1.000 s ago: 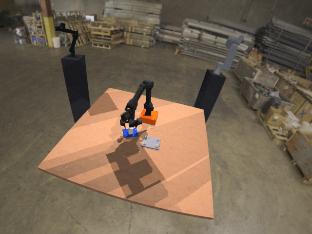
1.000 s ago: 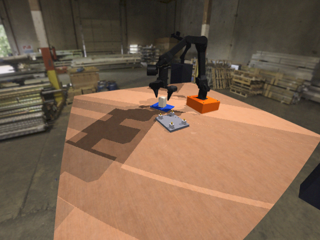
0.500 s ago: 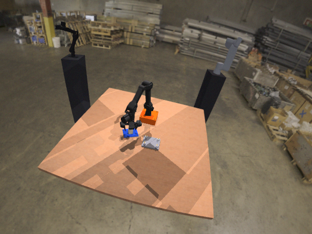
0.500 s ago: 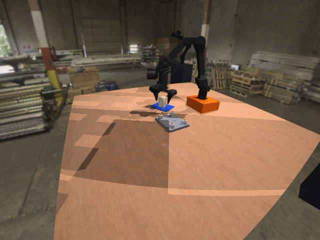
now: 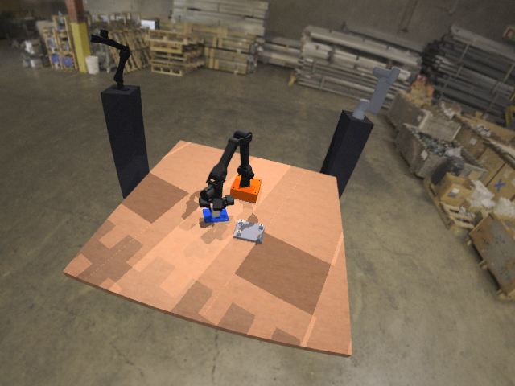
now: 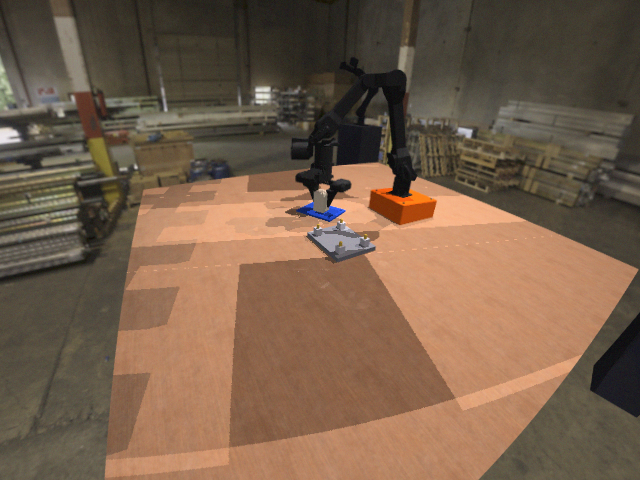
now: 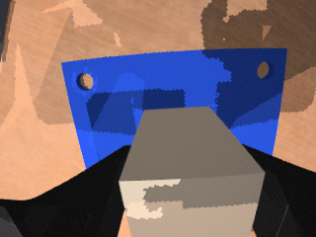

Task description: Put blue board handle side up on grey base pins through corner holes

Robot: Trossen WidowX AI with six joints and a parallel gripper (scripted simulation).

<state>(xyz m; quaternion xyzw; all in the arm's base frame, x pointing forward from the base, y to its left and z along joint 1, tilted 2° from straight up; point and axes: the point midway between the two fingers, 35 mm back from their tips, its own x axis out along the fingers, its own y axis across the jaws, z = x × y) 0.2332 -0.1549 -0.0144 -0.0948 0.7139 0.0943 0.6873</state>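
The grey base lies 190 mm to the left of my gripper tip, 100 mm ahead of it and 20 mm below it. Round my gripper tip: blue board: right at my gripper tip.
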